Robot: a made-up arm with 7 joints.
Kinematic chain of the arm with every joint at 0, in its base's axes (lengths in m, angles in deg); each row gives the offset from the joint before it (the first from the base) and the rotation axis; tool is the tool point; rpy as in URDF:
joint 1: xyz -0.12 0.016 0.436 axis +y
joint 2: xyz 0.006 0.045 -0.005 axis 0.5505 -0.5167 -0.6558
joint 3: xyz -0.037 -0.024 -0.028 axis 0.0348 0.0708 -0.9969
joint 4: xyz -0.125 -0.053 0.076 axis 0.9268 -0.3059 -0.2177
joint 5: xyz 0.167 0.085 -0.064 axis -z
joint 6: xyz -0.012 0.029 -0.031 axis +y
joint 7: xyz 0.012 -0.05 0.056 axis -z
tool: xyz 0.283 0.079 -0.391 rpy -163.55 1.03 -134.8
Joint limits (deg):
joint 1: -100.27..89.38
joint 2: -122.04..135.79
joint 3: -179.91..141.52
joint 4: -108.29..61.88
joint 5: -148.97..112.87
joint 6: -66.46..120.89
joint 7: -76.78..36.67
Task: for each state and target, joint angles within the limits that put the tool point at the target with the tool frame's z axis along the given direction. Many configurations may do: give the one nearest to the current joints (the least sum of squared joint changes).
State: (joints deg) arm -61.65 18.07 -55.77 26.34 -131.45 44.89 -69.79
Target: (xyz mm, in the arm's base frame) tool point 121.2 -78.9 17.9 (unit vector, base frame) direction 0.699 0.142 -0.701
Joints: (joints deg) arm -21.25 15.48 -64.61 -11.52 -148.97 21.90 -13.25
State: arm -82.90 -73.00 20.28 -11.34 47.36 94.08 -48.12
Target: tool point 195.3 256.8 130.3 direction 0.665 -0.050 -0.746
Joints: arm -87.75 -20.56 -1.70 -9.33 24.11 52.52 -76.78
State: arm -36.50 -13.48 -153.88 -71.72 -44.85 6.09 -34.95
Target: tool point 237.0 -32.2 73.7 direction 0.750 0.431 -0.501
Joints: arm -34.36 -29.40 -147.53 -27.15 -37.09 36.71 -27.01
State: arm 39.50 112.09 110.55 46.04 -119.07 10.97 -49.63
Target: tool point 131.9 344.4 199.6 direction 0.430 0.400 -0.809
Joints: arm 50.86 113.29 125.66 13.69 -141.30 42.12 -73.58
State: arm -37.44 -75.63 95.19 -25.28 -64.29 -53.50 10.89
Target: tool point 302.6 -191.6 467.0 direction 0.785 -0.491 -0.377
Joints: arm -44.49 -38.93 105.81 -20.64 -79.01 -52.26 36.67
